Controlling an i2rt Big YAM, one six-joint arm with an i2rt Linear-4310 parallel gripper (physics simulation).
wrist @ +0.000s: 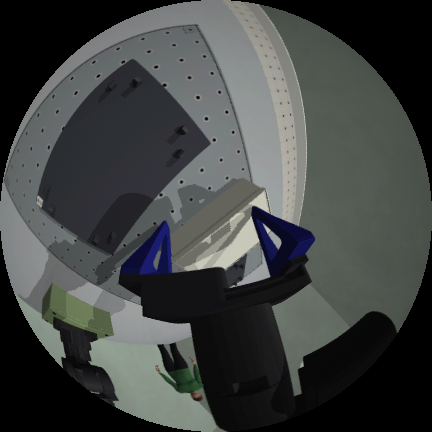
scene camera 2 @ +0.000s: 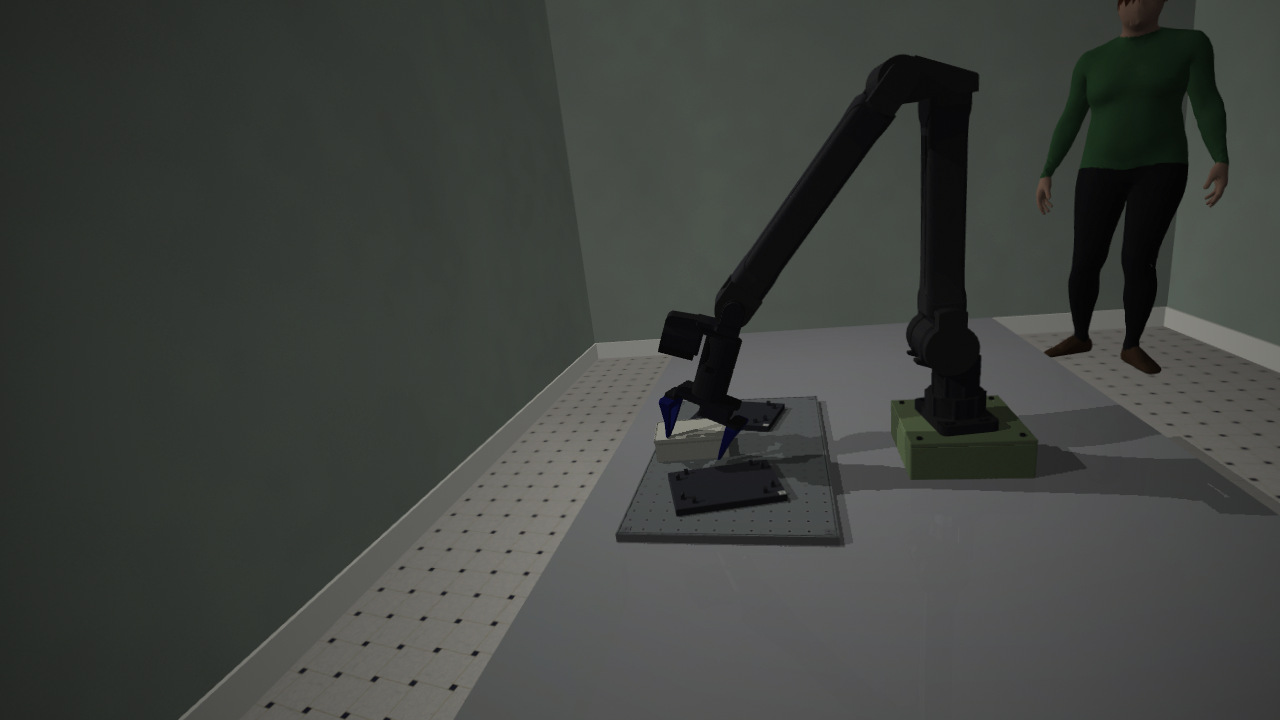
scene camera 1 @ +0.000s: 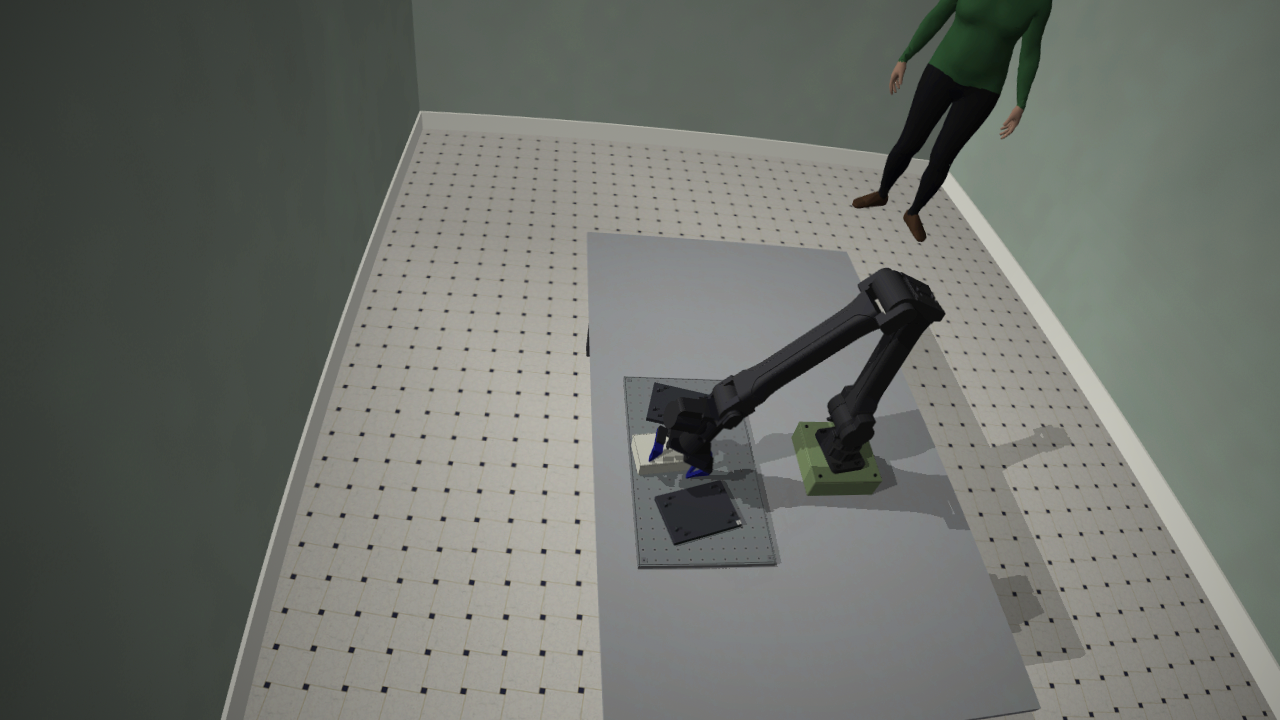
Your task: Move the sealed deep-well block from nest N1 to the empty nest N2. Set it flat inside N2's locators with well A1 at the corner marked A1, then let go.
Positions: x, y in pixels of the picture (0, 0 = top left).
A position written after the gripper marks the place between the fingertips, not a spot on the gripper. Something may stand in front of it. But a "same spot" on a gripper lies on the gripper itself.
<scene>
gripper: wrist; scene camera 2 693, 447; scene camera 1
same spot on dark nest plate: (scene camera 2: 751, 483) = (scene camera 1: 717, 511)
same spot on gripper: (wrist: 162, 287) = (scene camera 1: 699, 465)
</scene>
